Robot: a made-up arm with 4 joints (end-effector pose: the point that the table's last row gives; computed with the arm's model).
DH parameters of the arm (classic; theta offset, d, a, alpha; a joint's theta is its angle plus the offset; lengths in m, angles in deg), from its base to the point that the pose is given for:
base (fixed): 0 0.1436 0 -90
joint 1: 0 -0.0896 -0.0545 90
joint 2: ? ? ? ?
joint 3: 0 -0.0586 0.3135 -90
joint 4: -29.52 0 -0.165 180
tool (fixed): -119.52 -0.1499 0 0
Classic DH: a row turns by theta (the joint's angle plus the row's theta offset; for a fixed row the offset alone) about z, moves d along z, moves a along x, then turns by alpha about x.
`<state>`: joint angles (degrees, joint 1 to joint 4).
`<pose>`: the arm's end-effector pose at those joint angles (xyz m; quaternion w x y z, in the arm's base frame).
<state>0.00 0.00 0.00 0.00</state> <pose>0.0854 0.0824 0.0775 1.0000 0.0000 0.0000 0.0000</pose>
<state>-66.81 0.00 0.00 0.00</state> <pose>0.0944 0.0824 0.1961 0.8348 0.0000 -0.5506 0.0000</pose>
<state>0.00 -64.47 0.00 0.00</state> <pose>0.1610 -0.1417 0.0775 0.8459 0.0000 0.0000 -0.5334</pose>
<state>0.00 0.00 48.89 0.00</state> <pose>0.0854 -0.0887 0.0008 0.9104 -0.4138 0.0000 0.0000</pose>
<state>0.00 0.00 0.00 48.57</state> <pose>-0.0498 0.0700 0.0775 0.9115 0.0000 0.0000 -0.4113</pose>
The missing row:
joint 2: 90 0.0838 0.0021 -90
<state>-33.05 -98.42 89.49 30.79</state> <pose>-0.1378 -0.1225 -0.0249 0.4034 -0.3782 0.2889 -0.7815</pose>
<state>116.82 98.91 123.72 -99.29</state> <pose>-0.2806 0.1501 -0.0129 0.0416 0.0652 0.0620 -0.9951</pose>
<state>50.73 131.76 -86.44 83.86</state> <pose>0.1449 -0.2559 0.4267 0.3225 -0.0625 0.8744 0.3570</pose>
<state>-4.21 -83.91 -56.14 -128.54</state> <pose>0.3132 -0.1682 0.5554 0.7991 -0.1437 -0.4815 0.3300</pose>
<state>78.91 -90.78 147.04 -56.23</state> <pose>-0.0302 -0.3082 0.5348 0.3751 0.2638 -0.8821 -0.1080</pose>
